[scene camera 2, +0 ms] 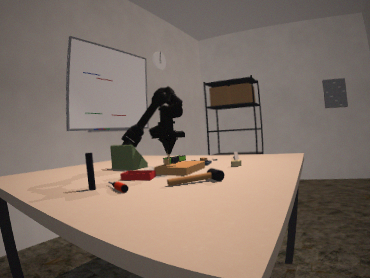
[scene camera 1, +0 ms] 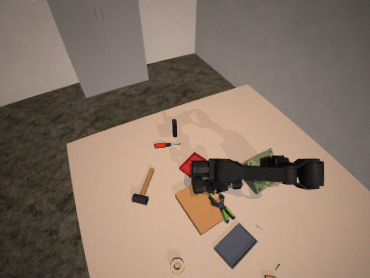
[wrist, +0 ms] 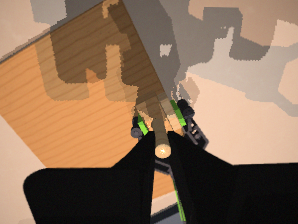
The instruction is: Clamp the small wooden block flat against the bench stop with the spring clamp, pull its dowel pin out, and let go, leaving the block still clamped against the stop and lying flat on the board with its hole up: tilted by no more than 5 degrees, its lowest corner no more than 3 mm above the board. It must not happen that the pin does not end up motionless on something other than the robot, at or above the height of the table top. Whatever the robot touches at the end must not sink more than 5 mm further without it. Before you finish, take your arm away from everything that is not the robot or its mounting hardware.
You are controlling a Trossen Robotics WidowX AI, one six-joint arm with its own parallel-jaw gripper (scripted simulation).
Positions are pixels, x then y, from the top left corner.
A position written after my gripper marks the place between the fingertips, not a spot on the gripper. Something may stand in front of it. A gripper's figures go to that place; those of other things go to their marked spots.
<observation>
My gripper (wrist: pixel 160 137) is 0.12 m from the lens. A wooden block (wrist: pixel 148 106): 0.13 m from the lens. A wooden board (wrist: pixel 75 88): 0.16 m from the lens. The marked spots on the wooden board and the wooden block are 0.07 m apart.
</observation>
